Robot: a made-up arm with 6 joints.
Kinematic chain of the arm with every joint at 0, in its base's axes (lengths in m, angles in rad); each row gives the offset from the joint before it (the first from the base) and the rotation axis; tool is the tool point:
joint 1: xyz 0 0 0.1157 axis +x
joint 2: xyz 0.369 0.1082 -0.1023 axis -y
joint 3: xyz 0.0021 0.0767 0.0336 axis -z
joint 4: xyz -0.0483 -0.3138 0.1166 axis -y
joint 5: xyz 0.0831 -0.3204 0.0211 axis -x
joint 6: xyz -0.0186 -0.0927 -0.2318 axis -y
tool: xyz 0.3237 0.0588 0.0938
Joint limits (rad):
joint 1: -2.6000..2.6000
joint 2: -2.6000..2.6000
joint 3: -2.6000..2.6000
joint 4: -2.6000..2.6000
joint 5: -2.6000..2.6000
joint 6: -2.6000..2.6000
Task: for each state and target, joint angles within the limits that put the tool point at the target. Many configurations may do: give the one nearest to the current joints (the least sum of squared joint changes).
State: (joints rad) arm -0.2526 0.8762 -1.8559 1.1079 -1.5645 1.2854
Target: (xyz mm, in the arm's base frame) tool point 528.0 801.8 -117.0
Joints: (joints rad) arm -0.8233 0.8850 -2.3613 1.0525 -1.6371 1.2292
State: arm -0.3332 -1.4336 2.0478 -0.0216 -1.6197 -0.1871
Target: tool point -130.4 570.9 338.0
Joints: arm -0.1214 -0.4524 2.3745 -0.0414 -1.4274 0.7033
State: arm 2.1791 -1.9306 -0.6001 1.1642 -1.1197 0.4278
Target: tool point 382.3 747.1 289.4
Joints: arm 2.1994 -2.2768 -0.5434 0.9780 -1.1556 0.4688
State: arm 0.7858 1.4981 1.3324 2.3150 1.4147 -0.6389
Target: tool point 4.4 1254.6 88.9
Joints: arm 1.0441 1.5814 1.6601 2.3892 1.5066 -0.7778
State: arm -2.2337 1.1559 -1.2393 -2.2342 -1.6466 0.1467
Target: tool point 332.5 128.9 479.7
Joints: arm -2.2322 1.0984 -0.8290 -2.6000 -1.3169 -0.5062
